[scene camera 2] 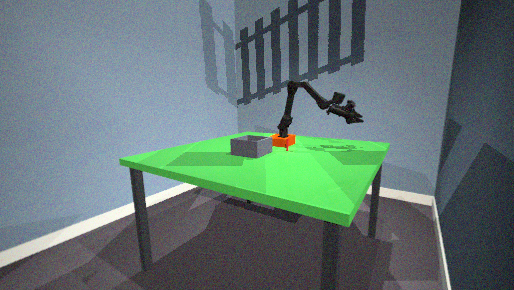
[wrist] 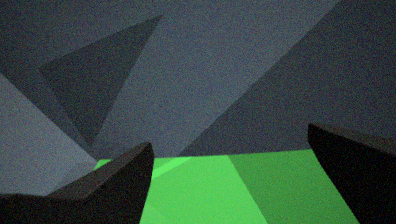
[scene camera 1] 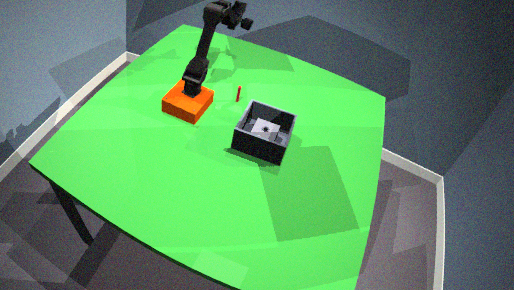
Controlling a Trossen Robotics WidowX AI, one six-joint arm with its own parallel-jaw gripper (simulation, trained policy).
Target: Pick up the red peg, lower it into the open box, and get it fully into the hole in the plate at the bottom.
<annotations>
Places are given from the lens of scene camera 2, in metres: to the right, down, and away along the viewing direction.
grey box (scene camera 2: 252, 146): -0.03, 0.01, 1.36
</annotations>
